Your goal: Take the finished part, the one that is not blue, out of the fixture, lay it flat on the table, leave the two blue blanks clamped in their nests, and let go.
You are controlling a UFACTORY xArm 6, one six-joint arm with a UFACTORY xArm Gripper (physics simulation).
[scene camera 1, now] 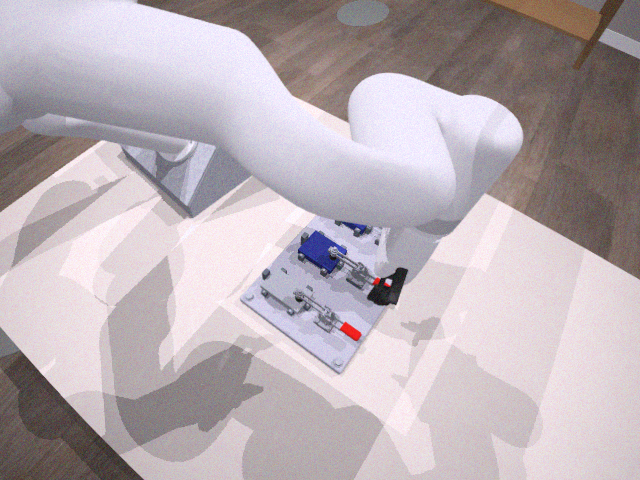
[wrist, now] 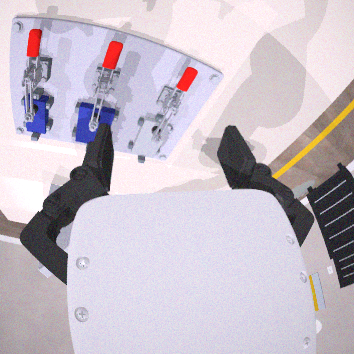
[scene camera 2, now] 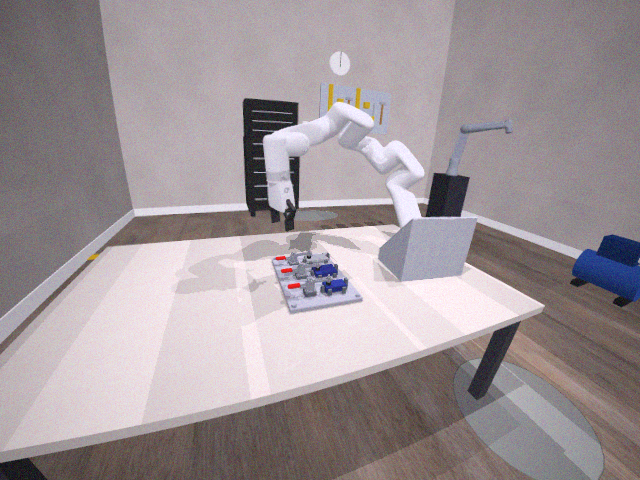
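Seen in the pictures: gripper, fingertip midpoint: (scene camera 1: 382, 274) (wrist: 168, 137) (scene camera 2: 282, 226); arm's base, link origin: (scene camera 2: 414, 236).
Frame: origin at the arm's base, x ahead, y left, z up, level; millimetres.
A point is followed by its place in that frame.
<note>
The finished part (scene camera 1: 283, 292) @[y -94, x 388, z -99 mm] (scene camera 2: 316, 258) @[y -72, x 390, z -99 mm] (wrist: 146, 137) @[y -76, x 393, z -99 mm] is light grey and lies in an end nest of the fixture plate (scene camera 1: 305, 330) @[y -120, x 464, z -115 mm] (scene camera 2: 320, 305) @[y 203, x 451, z -118 mm] (wrist: 65, 37) @[y 110, x 523, z -115 mm]. Its toggle clamp arm reaches over it, with the red handle (scene camera 1: 350, 331) @[y -79, x 532, z -84 mm] (scene camera 2: 280, 257) @[y -74, x 533, z -84 mm] (wrist: 187, 79) @[y -76, x 533, z -84 mm] pointing outward. The middle blue blank (scene camera 1: 320, 250) @[y 21, x 384, z -94 mm] (scene camera 2: 324, 270) @[y 38, x 390, z -94 mm] (wrist: 86, 131) @[y 35, x 375, z -94 mm] and the other blue blank (scene camera 1: 354, 226) @[y 116, x 401, z -95 mm] (scene camera 2: 334, 285) @[y 149, x 390, z -89 mm] (wrist: 41, 122) @[y 121, x 377, z -89 mm] sit in their nests under clamp arms. My gripper (scene camera 1: 387, 289) @[y -28, x 530, z 58 mm] (scene camera 2: 282, 223) @[y -28, x 530, z 58 mm] (wrist: 168, 137) @[y -28, x 530, z 58 mm] is open and empty, high above the fixture; in scene camera 1 it partly covers the middle handle.
The fixture lies on the white table (scene camera 1: 516, 310) @[y 196, x 774, z -130 mm] (scene camera 2: 196, 335) @[y 250, x 792, z -130 mm]. The grey wedge-shaped robot base (scene camera 1: 227, 173) @[y 28, x 112, z -70 mm] (scene camera 2: 439, 248) @[y 123, x -22, z -2 mm] stands on the table near the nest side. My arm hides part of the fixture's far end in scene camera 1. A black cabinet (scene camera 2: 271, 111) stands beyond the table.
</note>
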